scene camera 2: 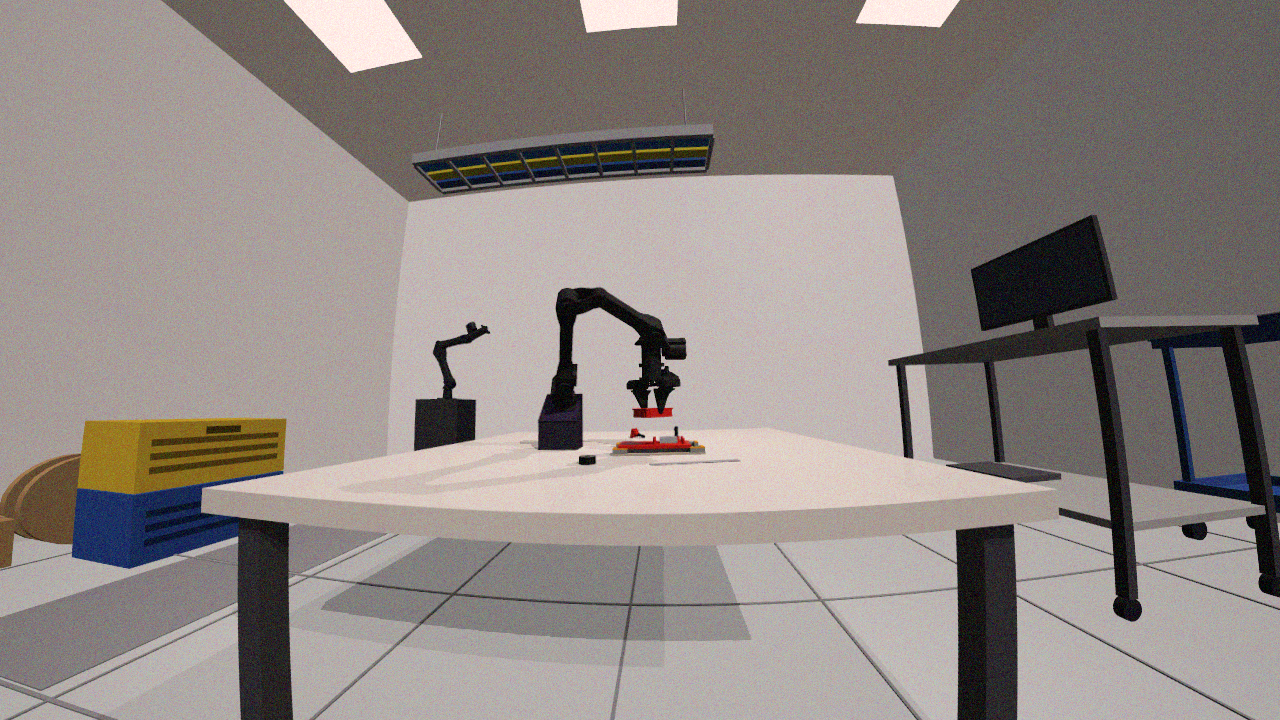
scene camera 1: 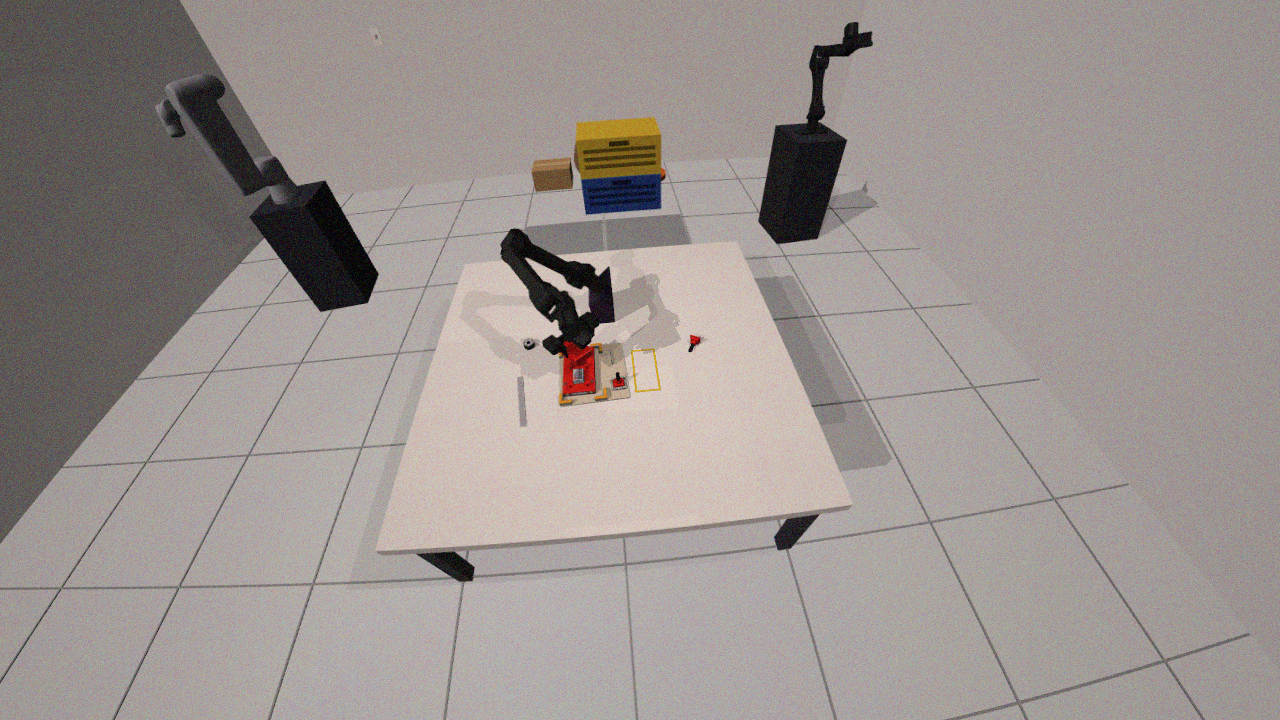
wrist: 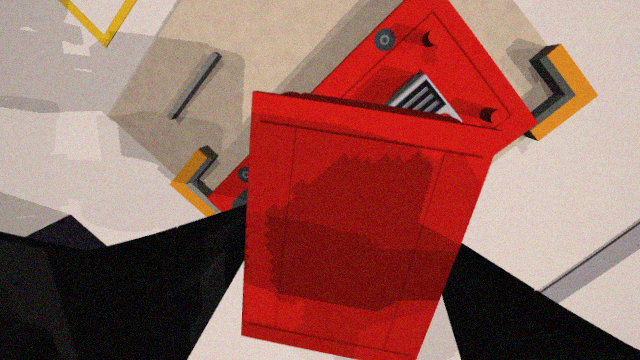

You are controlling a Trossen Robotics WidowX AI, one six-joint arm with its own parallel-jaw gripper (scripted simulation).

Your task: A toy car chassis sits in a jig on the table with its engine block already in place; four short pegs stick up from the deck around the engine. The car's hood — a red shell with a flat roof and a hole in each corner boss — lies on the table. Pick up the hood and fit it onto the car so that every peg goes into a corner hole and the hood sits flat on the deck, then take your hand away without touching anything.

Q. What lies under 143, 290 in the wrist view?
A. My gripper.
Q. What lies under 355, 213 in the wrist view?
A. A red hood.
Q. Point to a grey engine block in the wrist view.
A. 419, 93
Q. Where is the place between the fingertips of my gripper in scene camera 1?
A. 575, 350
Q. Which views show my gripper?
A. Scene camera 2, scene camera 1 and the wrist view: all of them.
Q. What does my gripper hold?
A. A red hood.
